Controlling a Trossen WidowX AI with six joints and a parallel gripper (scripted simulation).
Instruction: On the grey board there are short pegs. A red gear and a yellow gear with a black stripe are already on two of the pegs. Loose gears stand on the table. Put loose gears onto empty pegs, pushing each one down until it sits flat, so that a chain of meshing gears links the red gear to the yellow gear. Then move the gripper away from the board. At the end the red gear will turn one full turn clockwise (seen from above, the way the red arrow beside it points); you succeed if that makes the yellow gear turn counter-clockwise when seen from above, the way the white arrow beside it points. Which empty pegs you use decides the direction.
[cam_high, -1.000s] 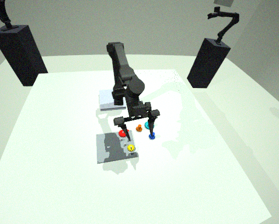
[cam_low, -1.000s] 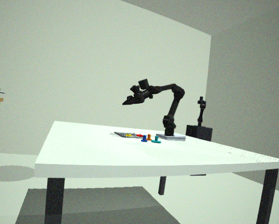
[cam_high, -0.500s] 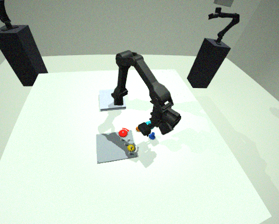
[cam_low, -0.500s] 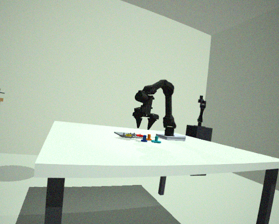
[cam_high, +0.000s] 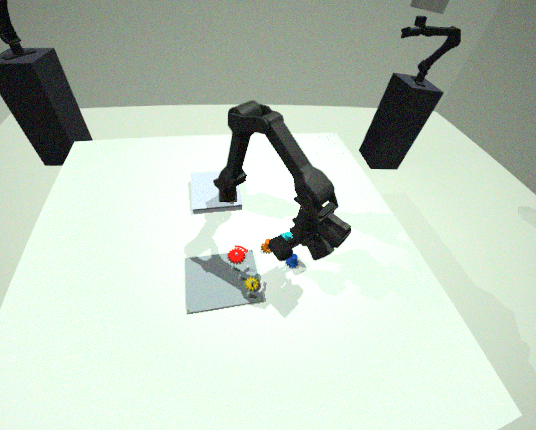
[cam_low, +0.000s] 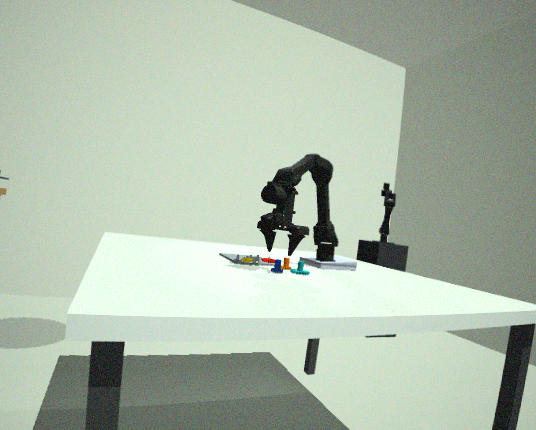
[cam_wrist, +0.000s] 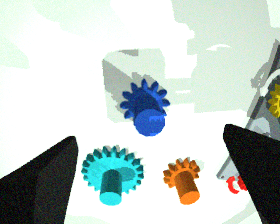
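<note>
Right now my gripper tip is 4 cm above the blue gear. Also, from my gripper tip: yellow gear 14 cm to the right, 7 cm ahead, 4 cm below; orange gear 7 cm to the right, 6 cm behind, 4 cm below; teal gear 8 cm behind, 4 cm below.
</note>
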